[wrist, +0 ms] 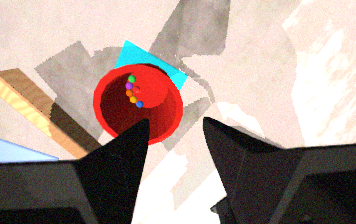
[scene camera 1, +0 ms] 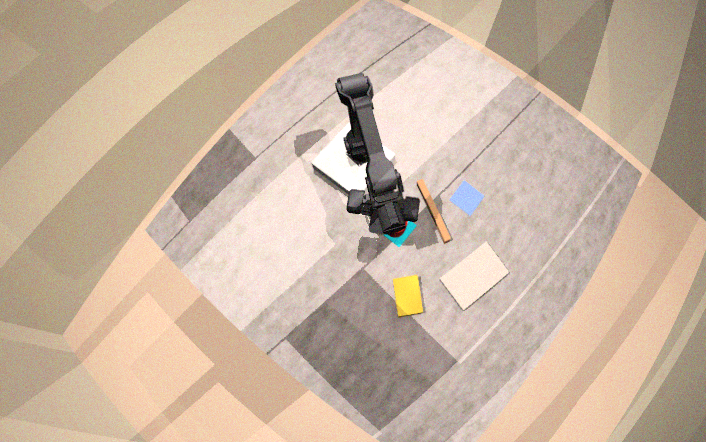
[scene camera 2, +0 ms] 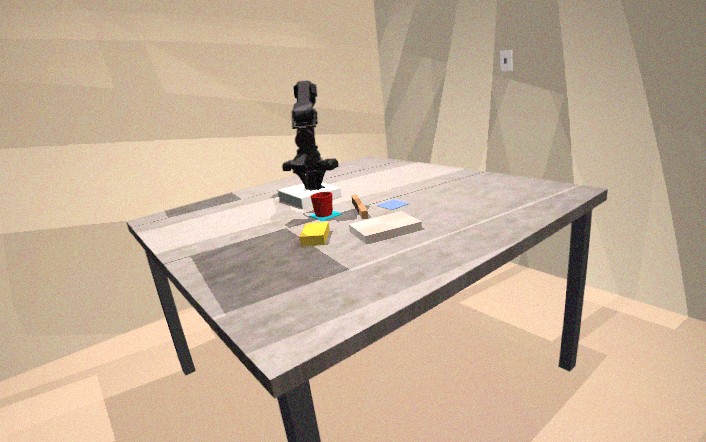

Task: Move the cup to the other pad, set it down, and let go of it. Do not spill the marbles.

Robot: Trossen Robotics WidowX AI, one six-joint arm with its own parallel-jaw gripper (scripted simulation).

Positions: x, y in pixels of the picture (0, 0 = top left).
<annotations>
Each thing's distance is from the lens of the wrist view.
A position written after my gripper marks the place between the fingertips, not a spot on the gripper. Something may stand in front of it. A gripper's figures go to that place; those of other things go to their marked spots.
my gripper point(wrist: 176, 123): 0.11 m
red cup point(wrist: 162, 104): 0.18 m
</annotations>
